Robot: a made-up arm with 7 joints.
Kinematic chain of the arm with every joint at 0, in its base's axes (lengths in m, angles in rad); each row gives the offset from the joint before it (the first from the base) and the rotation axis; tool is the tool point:
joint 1: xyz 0 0.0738 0 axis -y
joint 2: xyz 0 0.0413 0 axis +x
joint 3: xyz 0 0 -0.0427 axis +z
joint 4: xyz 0 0 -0.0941 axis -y
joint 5: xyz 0 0 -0.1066 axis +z
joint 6: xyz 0 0 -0.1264 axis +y
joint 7: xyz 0 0 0 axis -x
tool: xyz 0 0 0
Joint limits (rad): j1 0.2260..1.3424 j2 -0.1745..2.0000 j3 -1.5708..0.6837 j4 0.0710..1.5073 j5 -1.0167..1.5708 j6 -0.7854..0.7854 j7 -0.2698..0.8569
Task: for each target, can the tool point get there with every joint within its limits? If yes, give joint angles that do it. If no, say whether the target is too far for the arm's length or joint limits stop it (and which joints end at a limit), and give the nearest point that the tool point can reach.
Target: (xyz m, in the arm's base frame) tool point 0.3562 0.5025 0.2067
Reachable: no: too far | nearest point 0.2232 0.3672 0.0974 | short by 0.219 m
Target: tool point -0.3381 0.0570 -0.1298
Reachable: no: joint limits stop it (at a limit: joint 1, joint 3, joint 4) | nearest point 0.0409 -0.0940 -0.1779 | short by 0.411 m
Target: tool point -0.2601 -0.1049 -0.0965
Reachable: no: joint limits stop it (at a limit: joint 1, joint 2, joint 3, joint 4) | nearest point 0.0244 -0.1402 -0.1061 | short by 0.287 m
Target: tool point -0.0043 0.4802 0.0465
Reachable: yes | joints 0.8758 1.7488 -0.7724 0.1989 0.9298 0.3553 -0.1853
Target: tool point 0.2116 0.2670 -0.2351
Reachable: yes | joints 0.3562 0.7358 -0.6299 0.6663 -0.8037 -0.1491 0.6663
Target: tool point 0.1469 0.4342 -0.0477
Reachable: yes | joints 0.4156 1.4474 -0.4997 0.5979 0.7082 0.5678 0.4249
